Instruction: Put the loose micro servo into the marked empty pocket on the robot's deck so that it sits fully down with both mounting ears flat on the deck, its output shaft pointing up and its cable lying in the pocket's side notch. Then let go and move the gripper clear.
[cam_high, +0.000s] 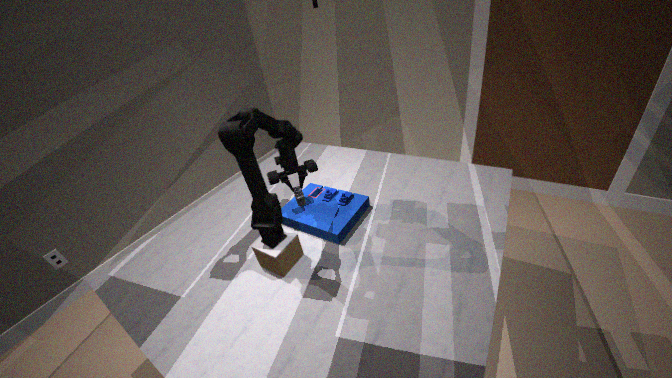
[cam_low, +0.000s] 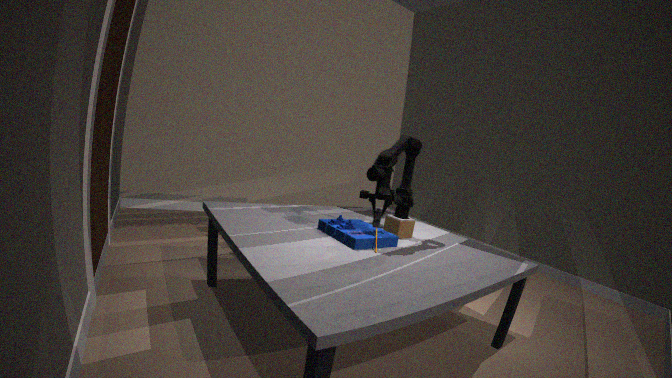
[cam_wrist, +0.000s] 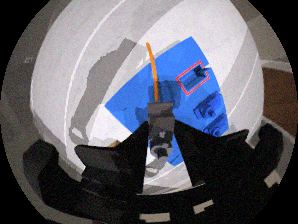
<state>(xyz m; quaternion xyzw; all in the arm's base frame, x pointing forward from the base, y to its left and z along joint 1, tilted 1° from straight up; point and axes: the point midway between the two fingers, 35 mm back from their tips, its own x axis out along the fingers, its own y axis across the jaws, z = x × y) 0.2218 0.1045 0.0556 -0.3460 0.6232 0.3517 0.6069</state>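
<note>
Right now the blue deck is 80 mm to the right of my gripper tip and 100 mm below it.
</note>
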